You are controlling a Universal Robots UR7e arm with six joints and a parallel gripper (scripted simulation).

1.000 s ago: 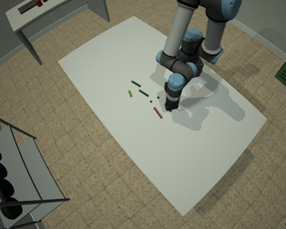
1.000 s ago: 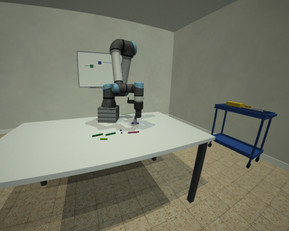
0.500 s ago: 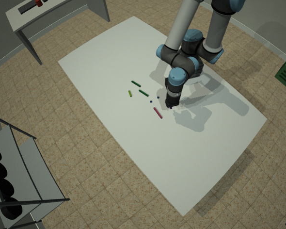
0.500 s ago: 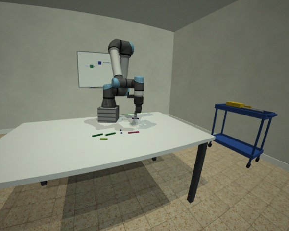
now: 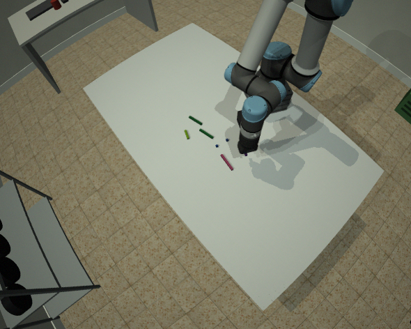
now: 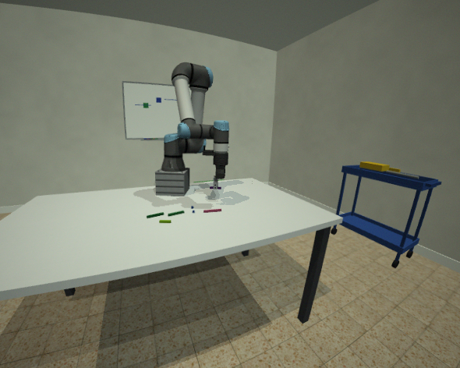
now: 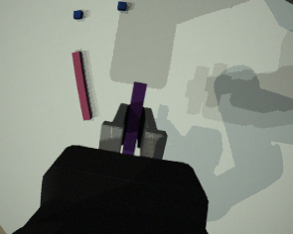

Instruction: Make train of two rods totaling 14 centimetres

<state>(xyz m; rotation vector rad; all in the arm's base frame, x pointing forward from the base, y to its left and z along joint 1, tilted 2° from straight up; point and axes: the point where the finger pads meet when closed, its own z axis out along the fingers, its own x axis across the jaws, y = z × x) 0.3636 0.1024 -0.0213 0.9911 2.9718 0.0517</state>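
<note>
The green rod lies 220 mm to the right of my hand, 110 mm below it and 10 mm behind it. Also, from my hand: purple rod 10 mm below; then lime rod 290 mm to the right, 110 mm below, 60 mm ahead; then pink rod 110 mm below, 50 mm to the right, 50 mm ahead.
</note>
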